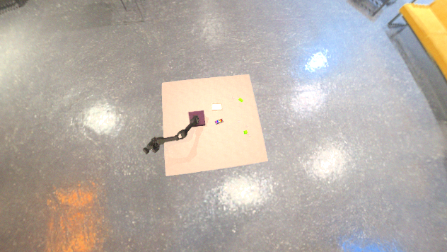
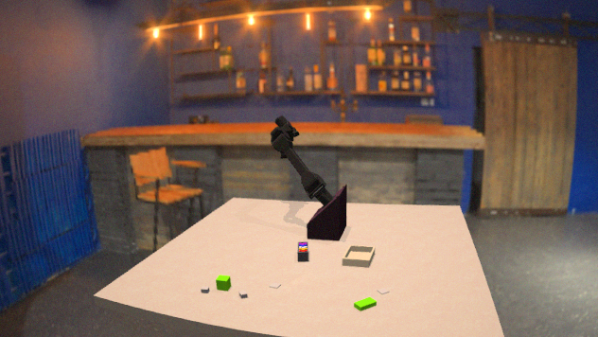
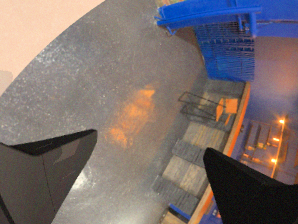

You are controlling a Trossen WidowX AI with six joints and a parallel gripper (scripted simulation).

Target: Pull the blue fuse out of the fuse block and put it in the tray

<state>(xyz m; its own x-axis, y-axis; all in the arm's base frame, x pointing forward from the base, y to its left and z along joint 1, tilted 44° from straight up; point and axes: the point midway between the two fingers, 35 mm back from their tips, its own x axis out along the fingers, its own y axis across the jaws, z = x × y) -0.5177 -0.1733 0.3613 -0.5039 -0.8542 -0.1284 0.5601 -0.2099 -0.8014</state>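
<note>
Now: gripper tip 810 mm short of the blue fuse, 350 mm to the right of it and 230 mm above it. Also, from my gripper tip: beige tray: 820 mm ahead, 570 mm to the left, 250 mm below.
</note>
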